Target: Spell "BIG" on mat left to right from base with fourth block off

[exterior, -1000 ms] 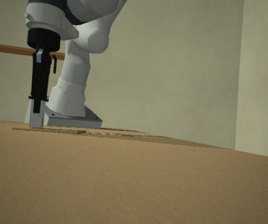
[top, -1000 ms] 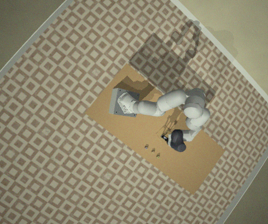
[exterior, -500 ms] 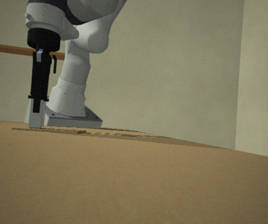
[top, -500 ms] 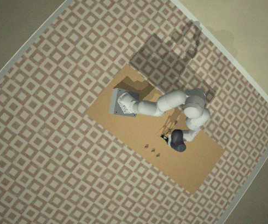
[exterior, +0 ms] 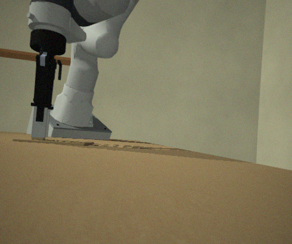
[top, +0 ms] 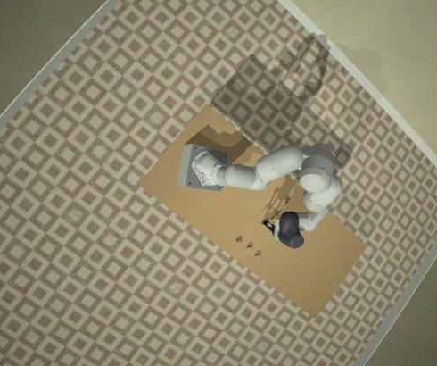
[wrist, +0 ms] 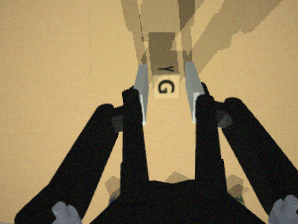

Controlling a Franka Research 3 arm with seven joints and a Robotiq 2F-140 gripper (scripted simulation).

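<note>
The thin mat lies 10 mm behind my hand, 40 mm to the left of it and 40 mm below it.
</note>
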